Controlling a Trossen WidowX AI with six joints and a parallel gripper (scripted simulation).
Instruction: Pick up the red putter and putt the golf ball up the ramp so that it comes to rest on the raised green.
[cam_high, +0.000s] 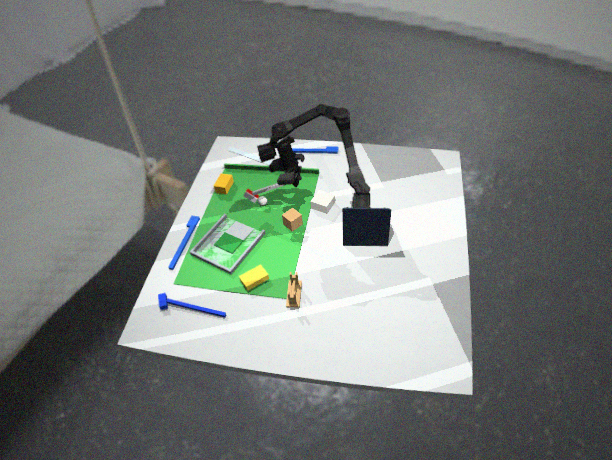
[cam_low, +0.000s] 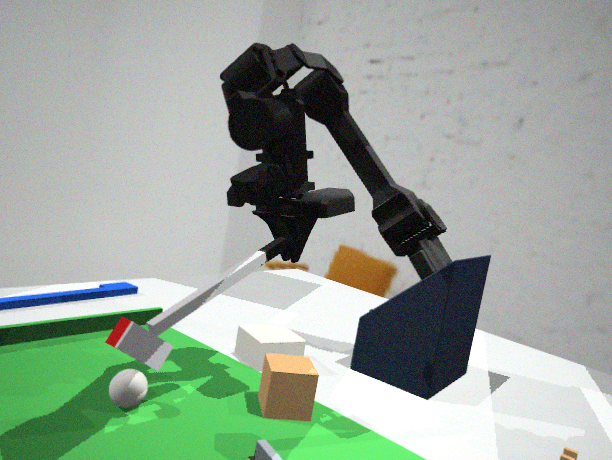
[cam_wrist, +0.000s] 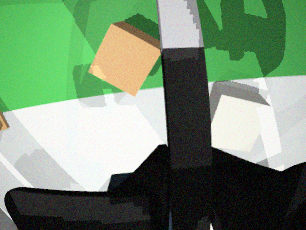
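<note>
The tan cube is 150 mm below my gripper tip, 50 mm to the left of it and 20 mm ahead of it. Round my gripper tip: white block 160 mm below, 90 mm to the right, 90 mm behind; then red putter 110 mm ahead, 30 mm below; then white golf ball 180 mm ahead, 160 mm below, 60 mm to the right.
</note>
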